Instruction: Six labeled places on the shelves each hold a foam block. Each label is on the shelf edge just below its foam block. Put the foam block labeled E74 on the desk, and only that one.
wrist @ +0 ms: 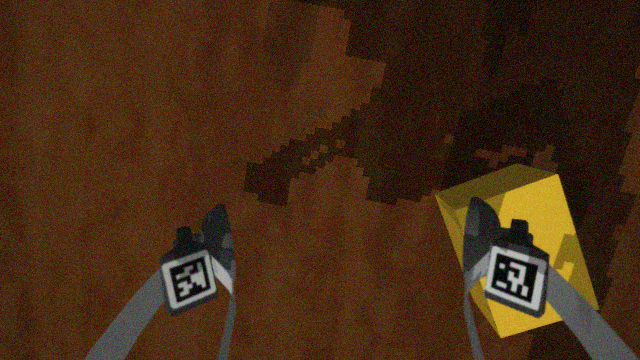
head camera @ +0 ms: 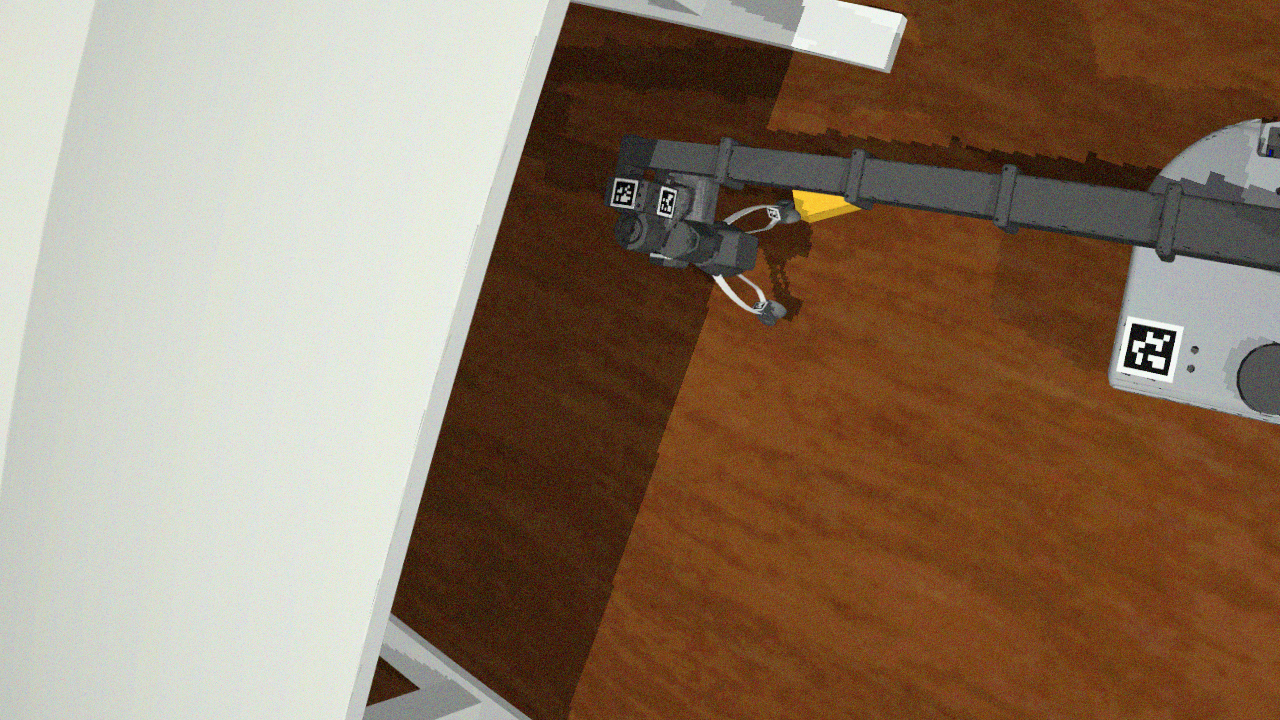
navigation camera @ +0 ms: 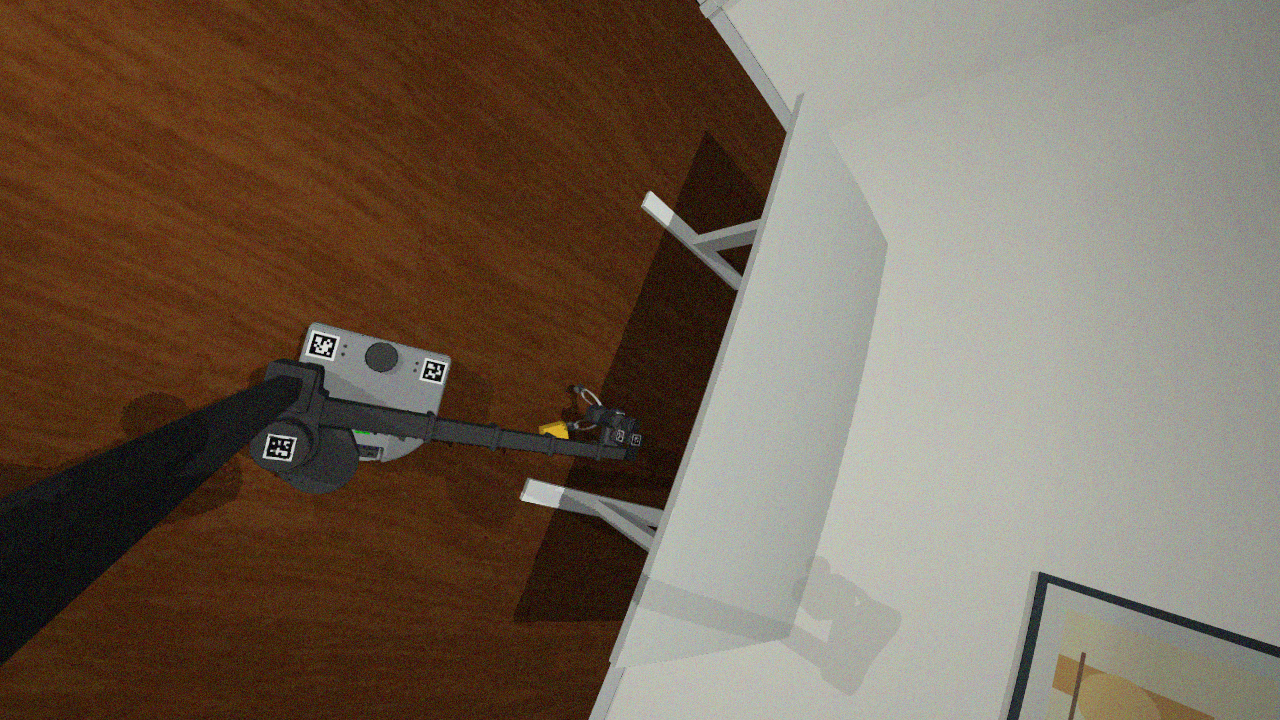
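A yellow foam block point(head camera: 823, 205) point(navigation camera: 554, 430) point(wrist: 535, 210) lies on the floor near the desk; no label shows on it. My gripper point(head camera: 779, 261) point(navigation camera: 573, 408) point(wrist: 345, 228) is open, with wooden floor showing between its fingertips. In the wrist view the right finger overlaps the block's left part, and the block is not between the fingers. In the head view the arm hides part of the block. The white desk point(head camera: 268, 358) point(navigation camera: 787, 358) stands beyond the wrist, and no block shows on the visible part of its top. The shelves and their labels do not show.
Desk legs point(head camera: 850, 35) point(navigation camera: 541, 492) stand on the floor beside the arm. Another leg point(head camera: 429, 680) point(navigation camera: 657, 207) is farther along the desk. My arm point(head camera: 939, 188) point(navigation camera: 465, 432) is extended from the base point(head camera: 1190, 304) point(navigation camera: 384, 385). A framed picture point(navigation camera: 1036, 617) hangs on the wall.
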